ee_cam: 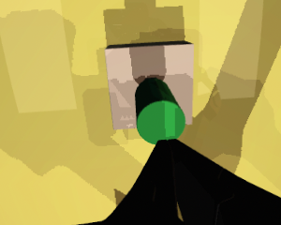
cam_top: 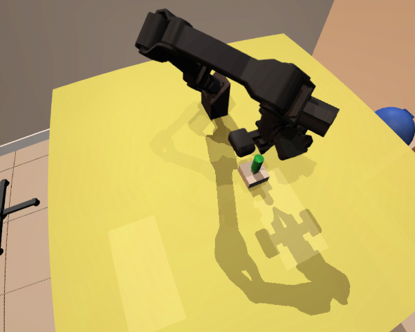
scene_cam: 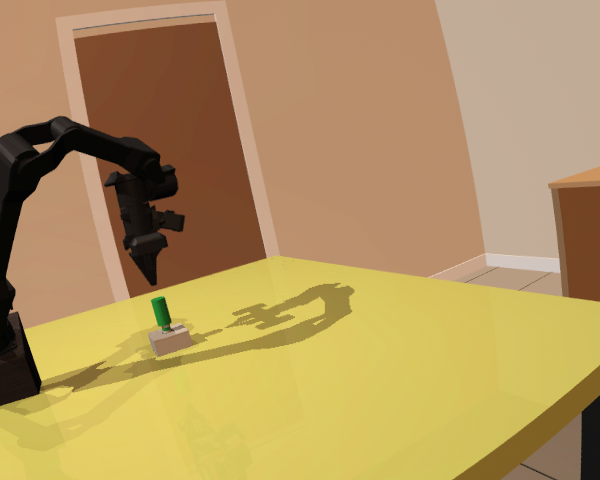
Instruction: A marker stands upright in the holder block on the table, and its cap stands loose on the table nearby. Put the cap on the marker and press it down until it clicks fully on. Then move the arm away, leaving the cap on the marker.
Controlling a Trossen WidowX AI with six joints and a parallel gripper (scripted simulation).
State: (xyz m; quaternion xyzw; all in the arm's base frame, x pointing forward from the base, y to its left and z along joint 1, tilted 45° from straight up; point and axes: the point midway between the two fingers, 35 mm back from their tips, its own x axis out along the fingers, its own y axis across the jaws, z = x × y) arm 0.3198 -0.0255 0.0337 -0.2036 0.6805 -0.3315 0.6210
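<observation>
Now: the green cap 50 mm below my gripper tip. From my gripper tip the other things lie so: holder block (110 mm below); then marker (60 mm below).
</observation>
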